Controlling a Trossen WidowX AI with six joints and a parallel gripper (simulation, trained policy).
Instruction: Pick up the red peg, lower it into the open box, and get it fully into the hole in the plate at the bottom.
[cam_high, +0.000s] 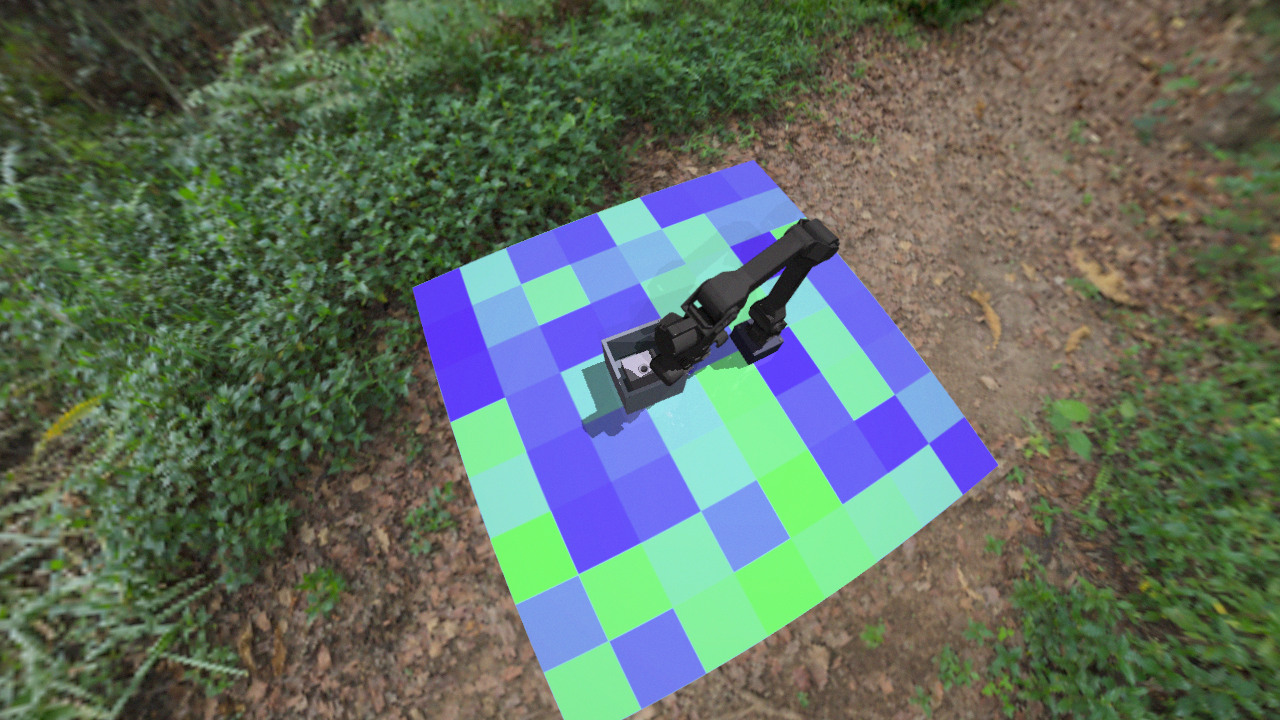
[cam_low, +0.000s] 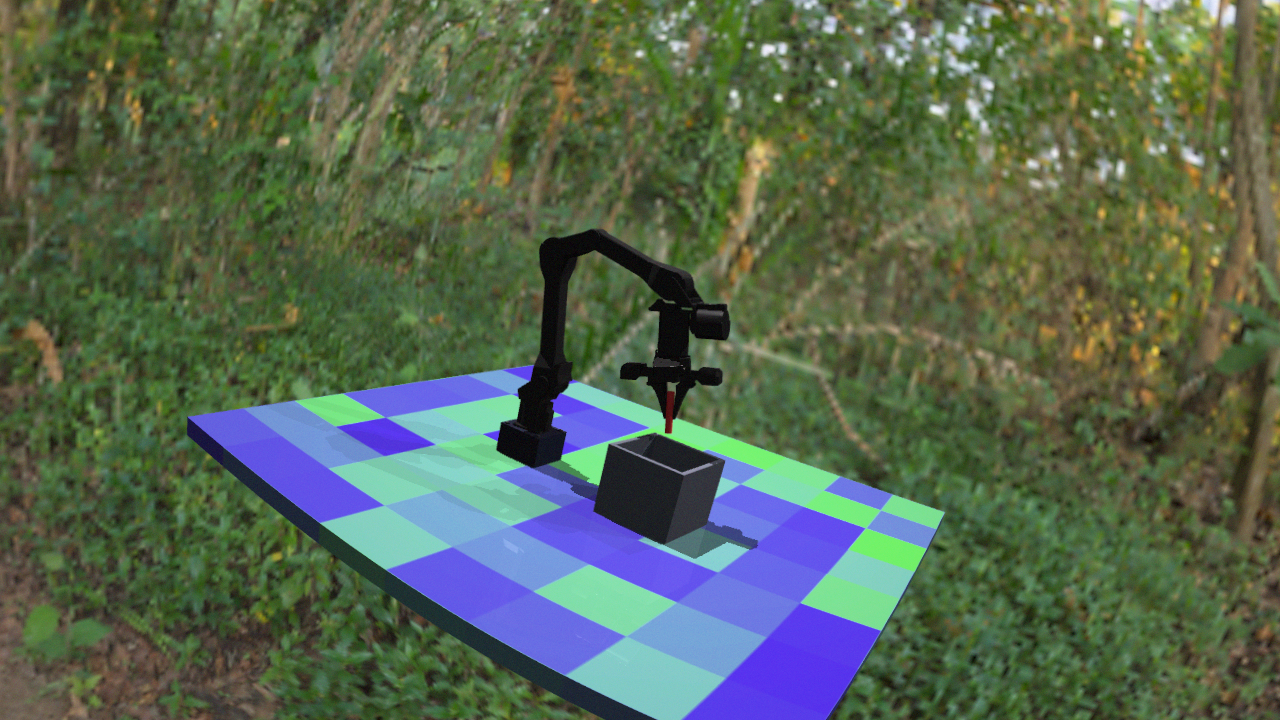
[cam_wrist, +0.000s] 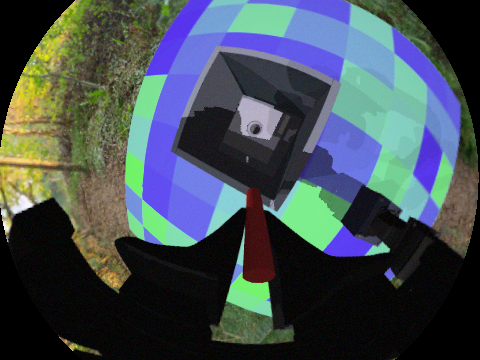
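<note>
Now: the light plate 4 cm ahead of my gripper tip, 9 cm to the right of it and 13 cm below it. Round my gripper tip: red peg 1 cm above.
</note>
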